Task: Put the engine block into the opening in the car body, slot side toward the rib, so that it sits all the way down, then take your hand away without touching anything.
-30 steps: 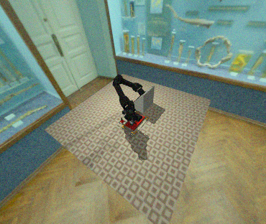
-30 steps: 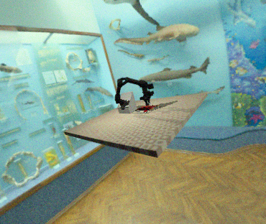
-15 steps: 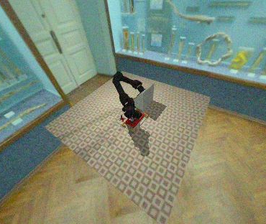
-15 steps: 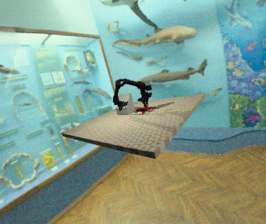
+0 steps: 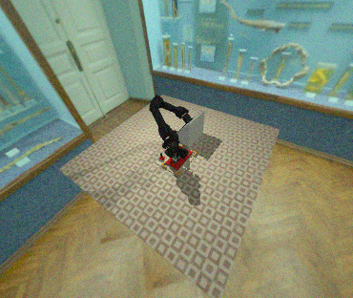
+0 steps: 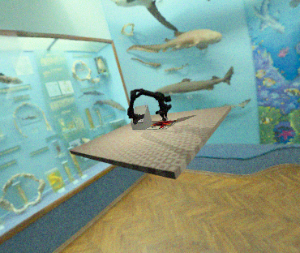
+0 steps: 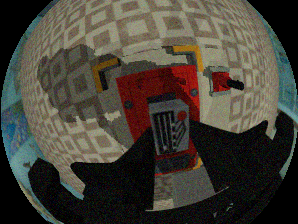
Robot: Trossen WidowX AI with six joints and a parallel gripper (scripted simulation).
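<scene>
Now: the engine block 10 mm to the left of my gripper tip and 10 mm below it.
</scene>
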